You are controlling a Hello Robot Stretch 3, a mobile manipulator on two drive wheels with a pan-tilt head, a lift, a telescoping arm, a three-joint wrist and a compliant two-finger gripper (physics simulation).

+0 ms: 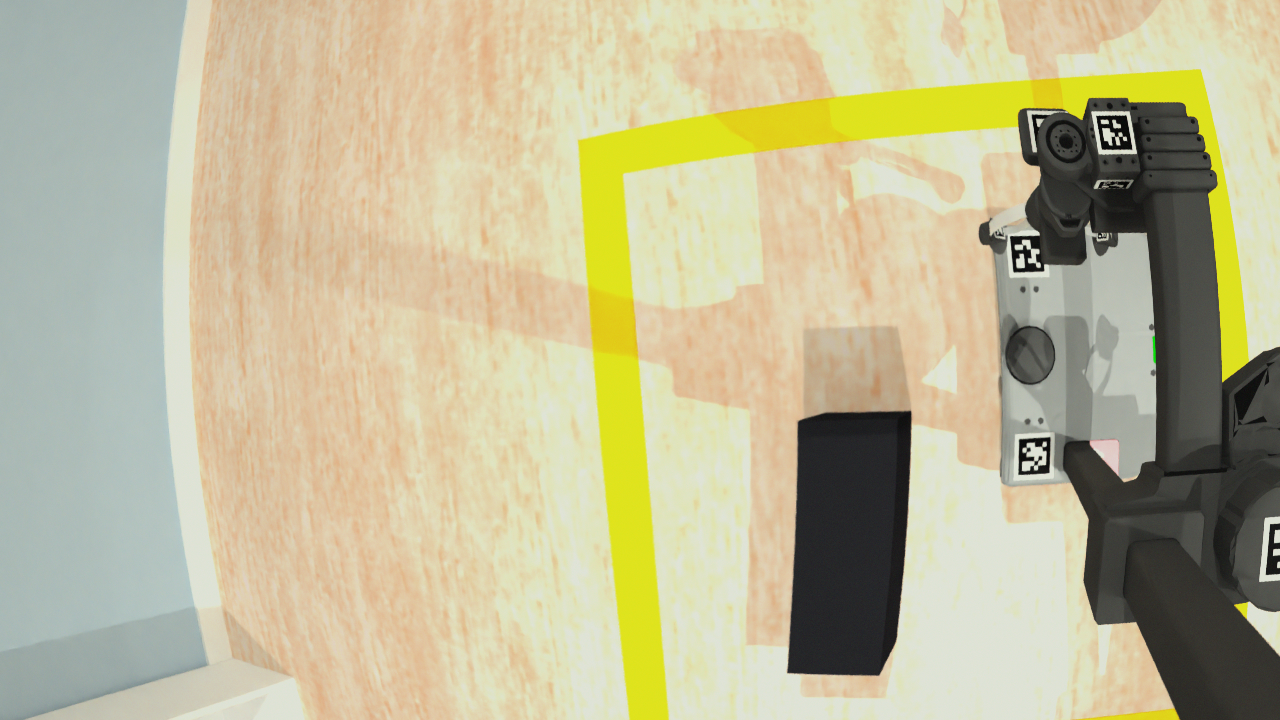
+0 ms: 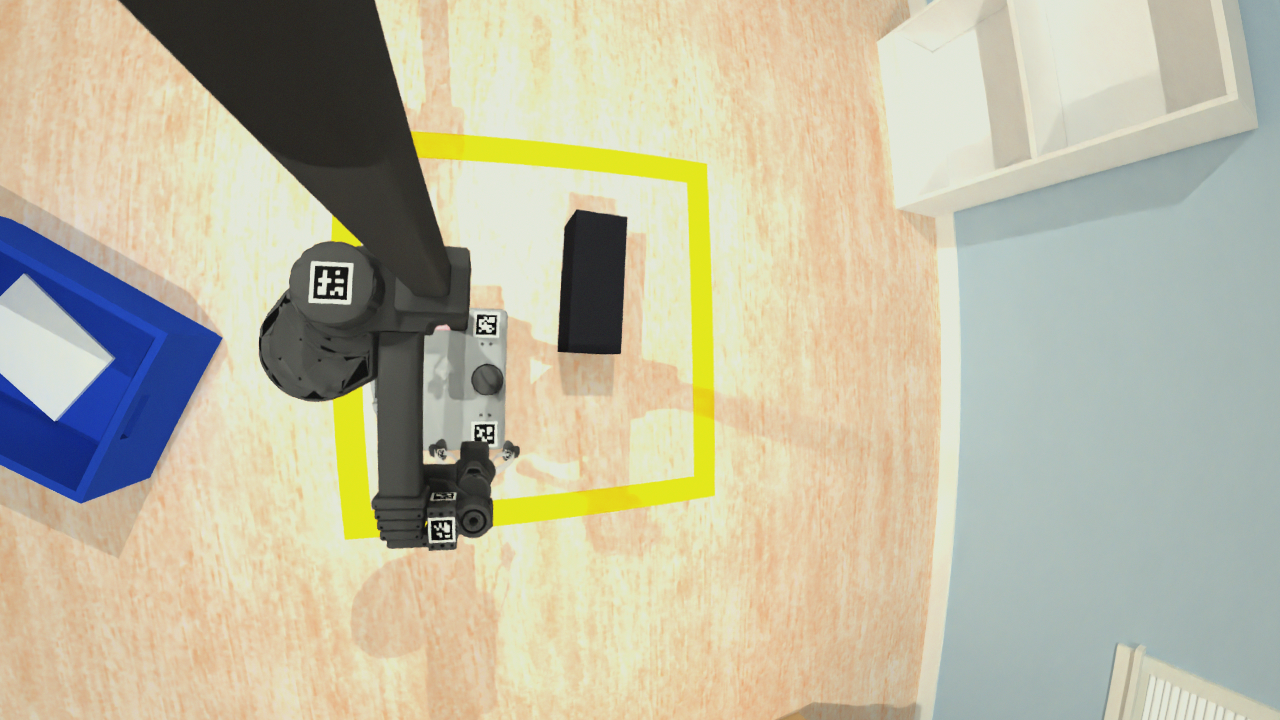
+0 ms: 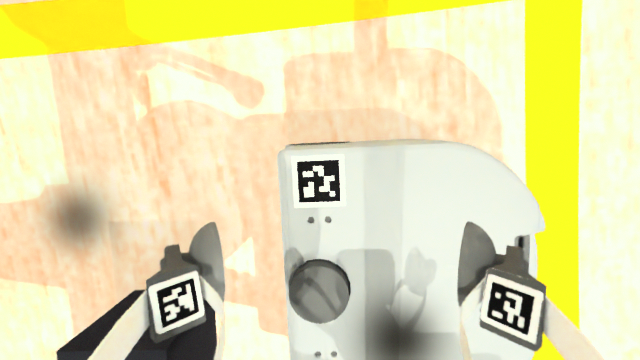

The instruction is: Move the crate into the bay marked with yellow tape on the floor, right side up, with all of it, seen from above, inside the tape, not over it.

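A black box-shaped crate lies flat on the floor within the yellow tape, with floor between it and the tape on the sides that show. No opening shows on it, so I cannot tell which side is up. It stands apart from my base, beside it. My gripper is open with nothing between its fingers. It hangs over the end of my own base, away from the crate.
My grey base stands inside the tape. An open blue bin holding a white block stands on the floor outside it. A white shelf unit stands by the blue-grey wall.
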